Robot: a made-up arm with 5 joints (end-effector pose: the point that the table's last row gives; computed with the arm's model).
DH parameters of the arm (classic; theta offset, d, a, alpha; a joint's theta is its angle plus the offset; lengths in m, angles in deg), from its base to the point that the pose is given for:
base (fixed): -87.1 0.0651 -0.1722 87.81
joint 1: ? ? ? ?
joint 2: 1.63 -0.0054 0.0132 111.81
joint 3: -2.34 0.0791 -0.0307 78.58
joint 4: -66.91 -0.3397 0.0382 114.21
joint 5: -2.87 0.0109 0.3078 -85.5
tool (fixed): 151.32 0.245 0 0
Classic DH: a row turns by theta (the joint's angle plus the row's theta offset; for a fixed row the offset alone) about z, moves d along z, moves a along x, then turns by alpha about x.
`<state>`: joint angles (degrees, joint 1 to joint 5).
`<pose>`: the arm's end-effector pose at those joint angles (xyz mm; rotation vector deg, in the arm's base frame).
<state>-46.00 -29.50 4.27 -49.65 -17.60</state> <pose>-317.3 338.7 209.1 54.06 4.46 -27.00</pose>
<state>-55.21 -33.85 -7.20 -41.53 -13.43</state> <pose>-303.7 335.8 141.9 57.54 -3.90 -22.28</pose>
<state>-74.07 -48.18 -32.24 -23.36 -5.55</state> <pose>-218.5 364.8 4.4 61.61 -28.20 -16.35</pose>
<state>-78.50 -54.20 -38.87 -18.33 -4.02</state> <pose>-178.2 381.1 -29.3 61.89 -37.10 -16.32</pose>
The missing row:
joint 1: -28.29 -0.0784 -0.0331 71.48
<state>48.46 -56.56 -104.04 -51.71 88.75</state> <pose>345.7 369.9 -40.3 -80.07 -19.81 -90.83</pose>
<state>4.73 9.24 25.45 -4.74 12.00</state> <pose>-183.3 295.2 124.3 12.09 12.58 -13.13</pose>
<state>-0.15 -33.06 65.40 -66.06 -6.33</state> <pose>-188.2 141.3 398.6 44.28 48.82 -8.06</pose>
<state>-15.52 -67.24 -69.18 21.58 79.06</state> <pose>3.1 426.0 41.4 -72.88 -8.33 2.85</pose>
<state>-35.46 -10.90 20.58 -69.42 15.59</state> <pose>7.8 260.3 413.4 35.64 63.80 -28.93</pose>
